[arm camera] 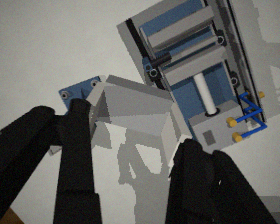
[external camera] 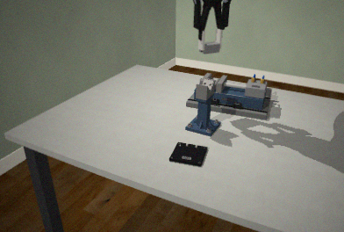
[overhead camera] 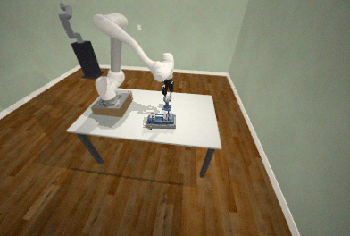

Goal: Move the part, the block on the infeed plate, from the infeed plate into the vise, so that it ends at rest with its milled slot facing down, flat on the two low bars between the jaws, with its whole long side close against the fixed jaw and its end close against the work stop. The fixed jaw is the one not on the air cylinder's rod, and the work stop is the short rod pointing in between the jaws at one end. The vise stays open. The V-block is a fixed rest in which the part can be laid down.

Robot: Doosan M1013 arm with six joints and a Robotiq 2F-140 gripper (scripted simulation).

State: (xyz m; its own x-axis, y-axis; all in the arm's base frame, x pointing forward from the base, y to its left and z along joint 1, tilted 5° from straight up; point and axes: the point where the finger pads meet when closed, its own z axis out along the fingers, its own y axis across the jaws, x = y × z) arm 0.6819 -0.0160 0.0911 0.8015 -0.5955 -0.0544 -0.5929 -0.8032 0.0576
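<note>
My gripper is now 190 mm above the fixed jaw, 90 mm to the left of it and 40 mm short of it. The rest, counted from my hand: cylinder rod (190 mm below, 100 mm to the right, 70 mm behind); then part (30 mm below); then work stop (180 mm below, 50 mm to the right, 10 mm ahead).
</note>
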